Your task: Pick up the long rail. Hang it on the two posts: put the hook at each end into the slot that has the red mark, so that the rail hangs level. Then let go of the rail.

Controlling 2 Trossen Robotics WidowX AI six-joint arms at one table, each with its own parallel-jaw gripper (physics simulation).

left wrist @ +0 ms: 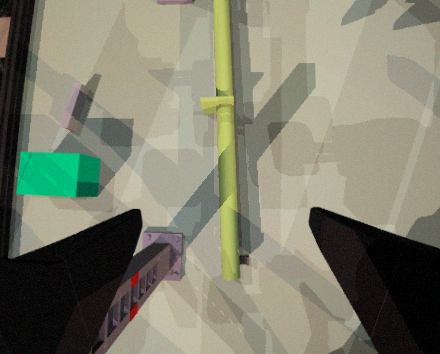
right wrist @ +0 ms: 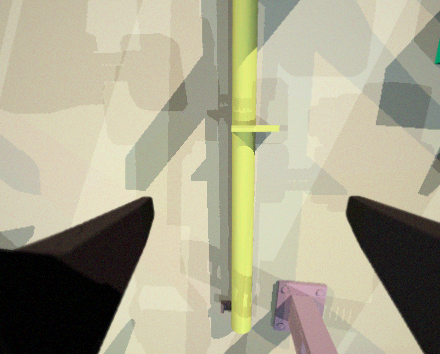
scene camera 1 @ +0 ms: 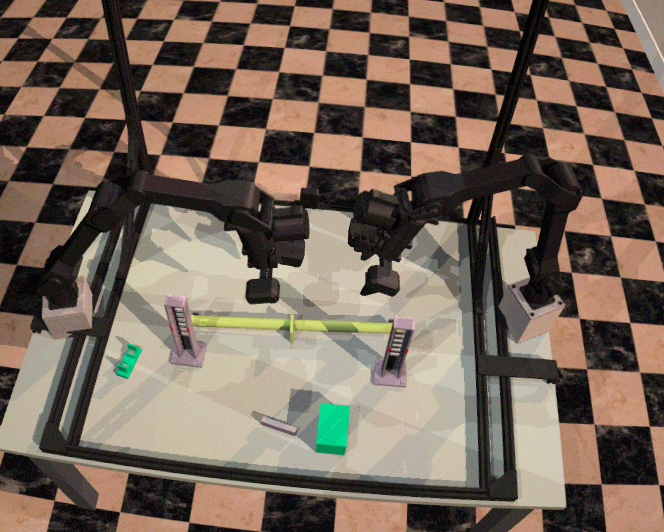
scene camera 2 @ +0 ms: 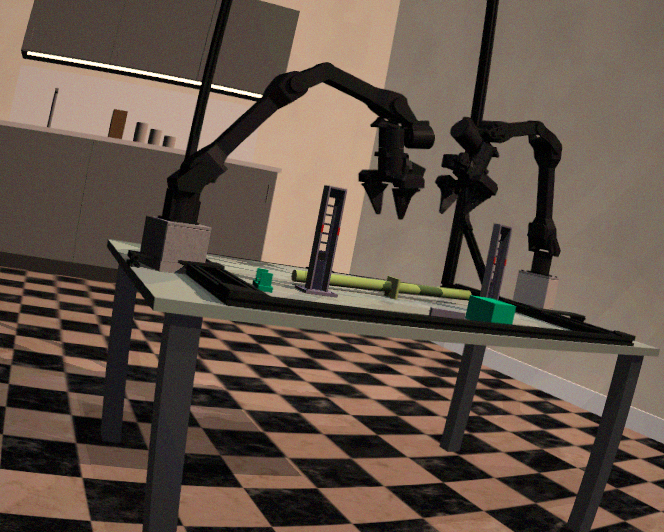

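Pixels of known places: left gripper, fingertip midpoint: (left wrist: pixel 226 216) (scene camera 1: pixel 362 276) (scene camera 2: pixel 452 213); right gripper, fingertip midpoint: (right wrist: pixel 248 205) (scene camera 1: pixel 274 283) (scene camera 2: pixel 389 216); left arm's base, origin of the base link: (scene camera 1: pixel 537 295) (scene camera 2: pixel 539 274); right arm's base, origin of the base link: (scene camera 1: pixel 63 296) (scene camera 2: pixel 178 221).
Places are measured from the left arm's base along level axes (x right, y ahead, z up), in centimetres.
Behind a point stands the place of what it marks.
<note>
The long yellow-green rail (scene camera 1: pixel 243 322) {x 22.0, y 62.5, z -7.7 cm} (scene camera 2: pixel 354 282) {x 21.1, y 62.3, z -8.6 cm} (left wrist: pixel 227 170) {x 14.1, y 43.4, z -7.3 cm} (right wrist: pixel 243 225) {x 22.2, y 61.9, z -7.5 cm} lies on the table behind the two posts, with a flat tab near its middle. A small dark piece (left wrist: pixel 244 260) {x 10.7, y 31.0, z -9.3 cm} (right wrist: pixel 226 306) {x 28.9, y 72.1, z -9.9 cm} sticks out beside each end. The picture-left mauve post (scene camera 1: pixel 191 339) {x 18.5, y 75.0, z -2.2 cm} (scene camera 2: pixel 317 271) {x 21.2, y 75.9, z -6.8 cm} (right wrist: pixel 310 320) {x 19.6, y 74.4, z -6.2 cm} and picture-right post (scene camera 1: pixel 403 322) {x -0.2, y 36.5, z 10.5 cm} (scene camera 2: pixel 487 277) {x 0.4, y 38.3, z -2.3 cm} (left wrist: pixel 172 240) stand upright, with red marks partway up their slots. My left gripper (scene camera 2: pixel 455 216) {x 12.4, y 39.6, z 10.8 cm} (left wrist: pixel 226 216) {x 12.4, y 39.6, z 10.8 cm} and right gripper (scene camera 2: pixel 389 215) {x 19.7, y 55.7, z 6.9 cm} (right wrist: pixel 250 200) {x 19.7, y 55.7, z 6.9 cm} are open and empty, high above the rail.
A green block (scene camera 1: pixel 333 426) {x -9.0, y 54.0, z -5.9 cm} (scene camera 2: pixel 489 310) {x -10.0, y 58.0, z -7.7 cm} (left wrist: pixel 50 174) {x -8.2, y 53.6, z -6.0 cm} and a thin mauve bar (scene camera 1: pixel 278 425) {x -3.5, y 63.8, z -9.1 cm} (left wrist: pixel 75 107) {x -2.9, y 63.2, z -9.4 cm} lie nearer the front edge. A green bracket (scene camera 1: pixel 128 361) {x 22.7, y 89.7, z -10.0 cm} (scene camera 2: pixel 263 280) {x 21.0, y 91.8, z -9.1 cm} lies left of the posts. A black frame (scene camera 1: pixel 277 476) {x -13.8, y 68.0, z -9.1 cm} borders the work area.
</note>
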